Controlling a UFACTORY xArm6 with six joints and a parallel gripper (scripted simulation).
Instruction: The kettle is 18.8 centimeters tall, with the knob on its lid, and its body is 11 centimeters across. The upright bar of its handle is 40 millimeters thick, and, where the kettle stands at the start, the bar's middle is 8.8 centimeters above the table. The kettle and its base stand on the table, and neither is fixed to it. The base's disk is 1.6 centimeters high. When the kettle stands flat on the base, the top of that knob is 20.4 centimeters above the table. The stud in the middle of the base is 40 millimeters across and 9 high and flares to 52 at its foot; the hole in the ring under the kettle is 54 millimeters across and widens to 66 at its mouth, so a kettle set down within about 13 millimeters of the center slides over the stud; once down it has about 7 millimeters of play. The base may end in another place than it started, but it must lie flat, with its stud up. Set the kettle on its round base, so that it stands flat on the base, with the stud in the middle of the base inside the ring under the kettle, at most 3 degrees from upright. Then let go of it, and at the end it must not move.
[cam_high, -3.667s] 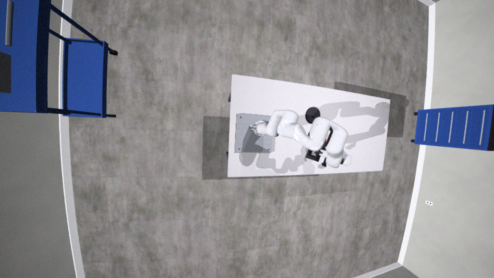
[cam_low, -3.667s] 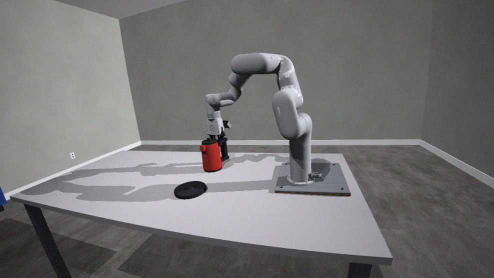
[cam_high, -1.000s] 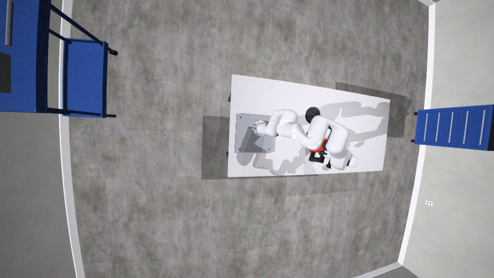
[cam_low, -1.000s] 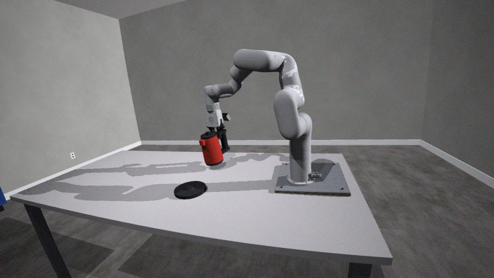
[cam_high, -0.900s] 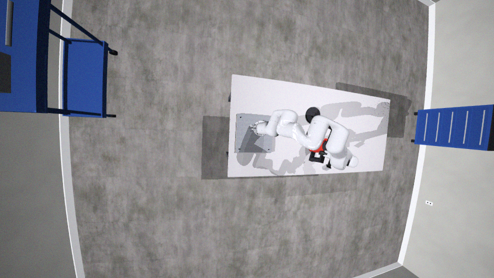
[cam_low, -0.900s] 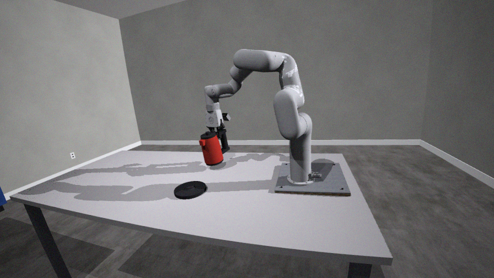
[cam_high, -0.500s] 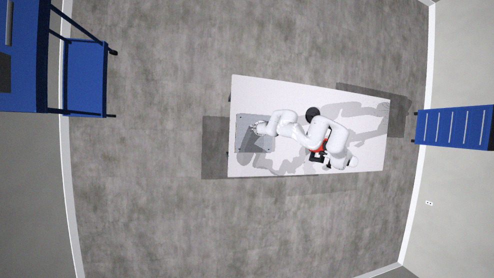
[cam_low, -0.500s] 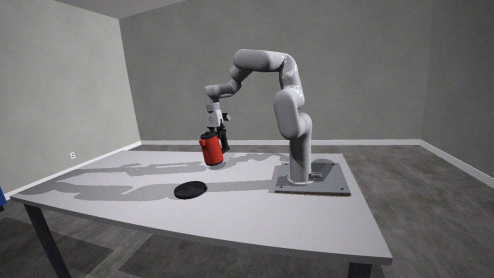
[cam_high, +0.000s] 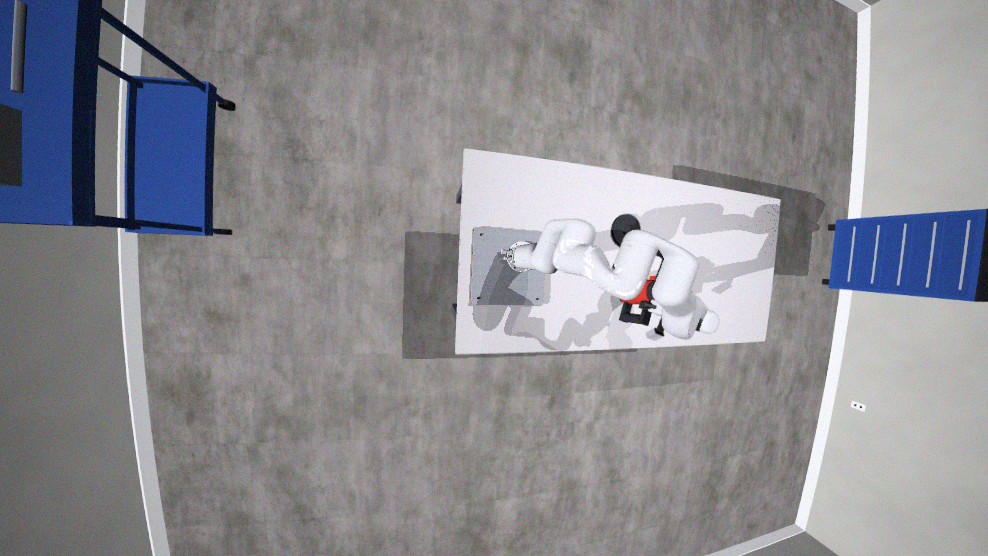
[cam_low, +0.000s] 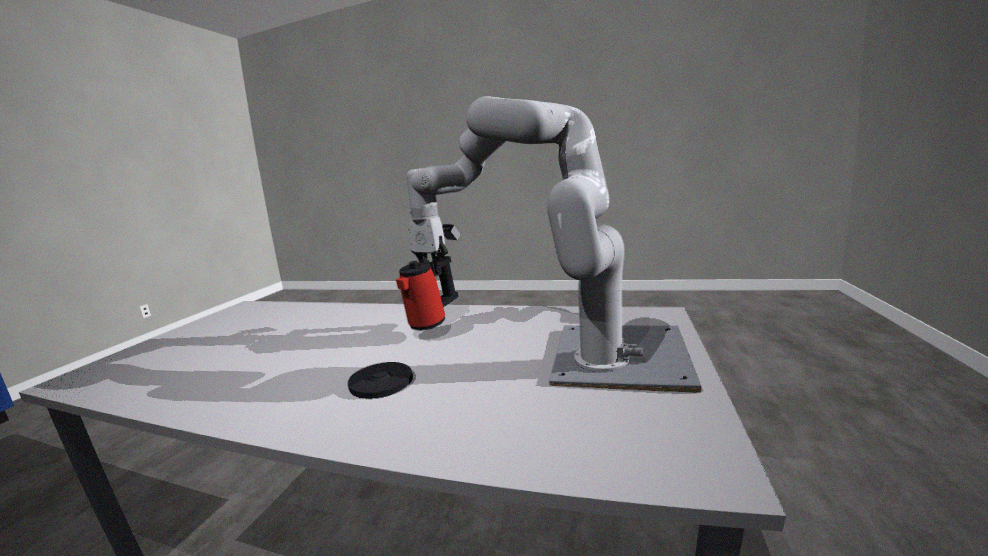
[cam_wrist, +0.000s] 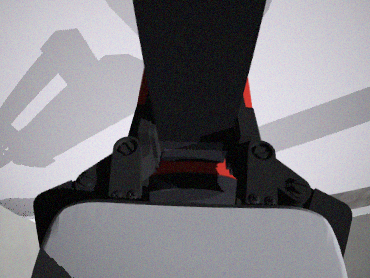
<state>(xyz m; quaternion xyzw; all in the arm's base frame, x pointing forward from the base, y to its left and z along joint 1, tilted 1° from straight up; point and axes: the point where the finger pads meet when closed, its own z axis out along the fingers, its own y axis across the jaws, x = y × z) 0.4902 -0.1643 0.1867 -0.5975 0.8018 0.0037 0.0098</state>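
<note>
Now: hand 1 cm short of the red kettle, 2 cm to the right of it and 5 cm above it. Round my hand: black round base 32 cm to the left, 18 cm below.
</note>
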